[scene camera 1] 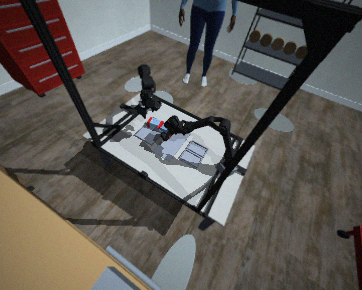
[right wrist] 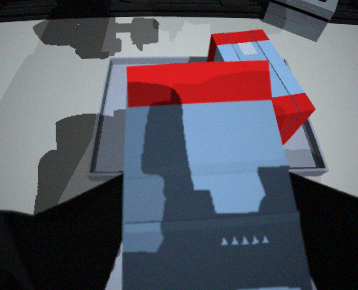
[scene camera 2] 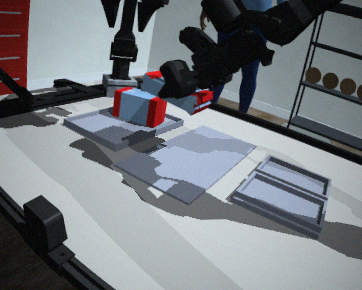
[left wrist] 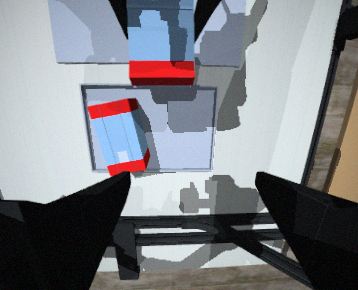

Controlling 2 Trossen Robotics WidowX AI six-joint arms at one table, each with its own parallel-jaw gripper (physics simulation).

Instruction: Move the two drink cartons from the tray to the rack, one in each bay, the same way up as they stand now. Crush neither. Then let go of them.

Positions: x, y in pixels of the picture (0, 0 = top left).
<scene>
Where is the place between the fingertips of my left gripper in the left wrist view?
193, 177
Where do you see a grey tray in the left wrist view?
179, 123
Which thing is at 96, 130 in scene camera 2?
A grey tray.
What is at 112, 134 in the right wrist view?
A grey tray.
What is my left gripper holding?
Nothing.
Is my left gripper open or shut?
Open.
</scene>
